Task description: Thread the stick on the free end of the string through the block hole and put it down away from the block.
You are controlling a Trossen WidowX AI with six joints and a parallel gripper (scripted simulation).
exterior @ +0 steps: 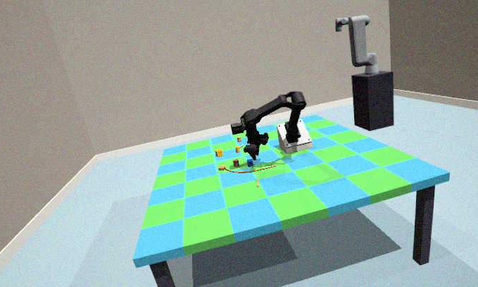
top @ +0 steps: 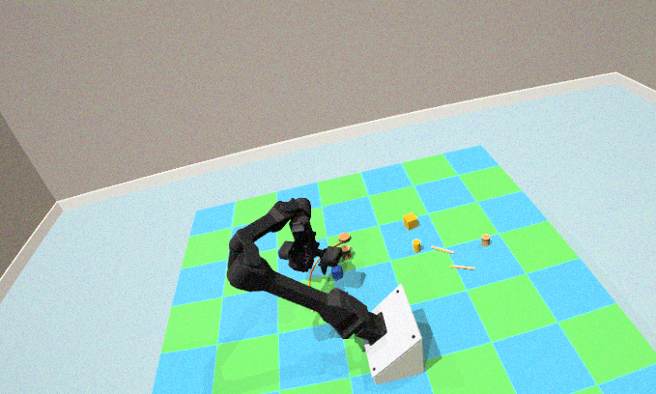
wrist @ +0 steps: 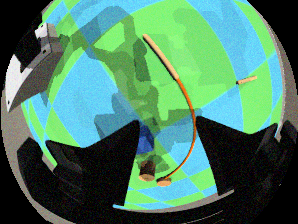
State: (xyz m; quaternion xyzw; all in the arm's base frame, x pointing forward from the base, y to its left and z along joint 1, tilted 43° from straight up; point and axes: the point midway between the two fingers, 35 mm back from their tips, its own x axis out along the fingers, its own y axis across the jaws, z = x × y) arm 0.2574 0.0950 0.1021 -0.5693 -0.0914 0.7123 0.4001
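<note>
Now: the thin wooden stick 50 mm behind my gripper tip, 30 mm to the left of it and 60 mm below it. Round my gripper tip: brown cylinder: 110 mm ahead, 100 mm to the right, 40 mm below; then round wooden button: 190 mm ahead, 100 mm to the right, 50 mm below; then blue block: 30 mm ahead, 60 mm to the right, 40 mm below.
</note>
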